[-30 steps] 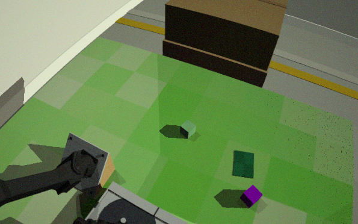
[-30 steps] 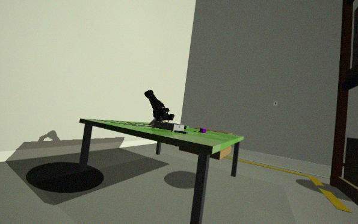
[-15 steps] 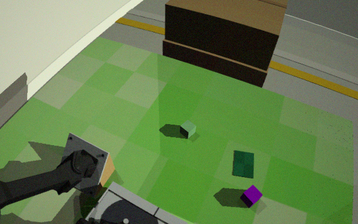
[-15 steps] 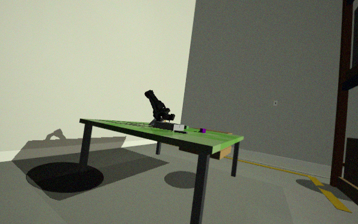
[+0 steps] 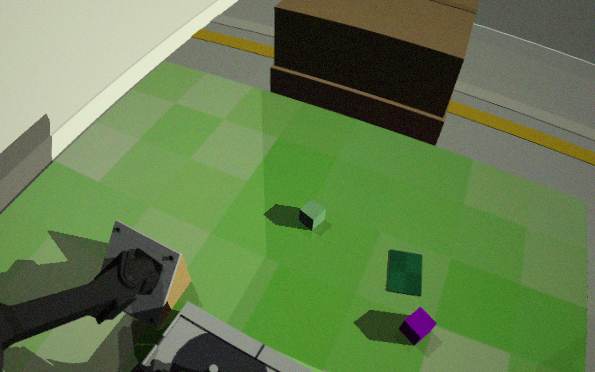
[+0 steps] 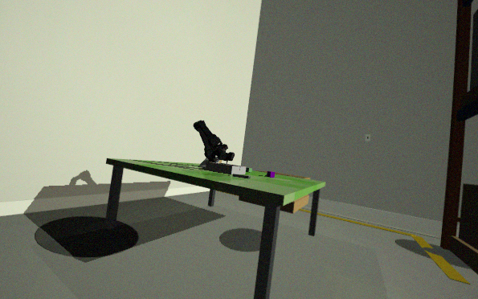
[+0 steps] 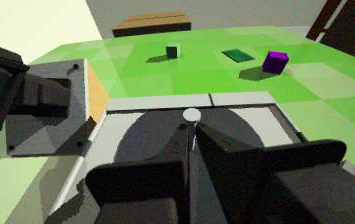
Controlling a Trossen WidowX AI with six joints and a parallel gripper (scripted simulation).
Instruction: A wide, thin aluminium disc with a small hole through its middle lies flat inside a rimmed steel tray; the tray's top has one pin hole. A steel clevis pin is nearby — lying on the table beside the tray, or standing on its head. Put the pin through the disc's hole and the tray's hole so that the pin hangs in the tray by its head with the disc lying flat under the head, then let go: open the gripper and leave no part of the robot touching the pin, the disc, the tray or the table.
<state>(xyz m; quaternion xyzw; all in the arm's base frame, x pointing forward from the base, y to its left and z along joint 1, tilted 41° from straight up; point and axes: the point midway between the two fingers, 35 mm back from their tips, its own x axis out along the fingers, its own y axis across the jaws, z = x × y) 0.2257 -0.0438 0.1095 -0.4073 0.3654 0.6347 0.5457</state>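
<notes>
My gripper tip is 1 cm to the left of the steel tray and 4 cm above it. From my gripper tip the other things lie so: steel clevis pin 1 cm below; then dark grey disc 3 cm below; then purple cube 25 cm ahead, 26 cm to the left, 7 cm below.
</notes>
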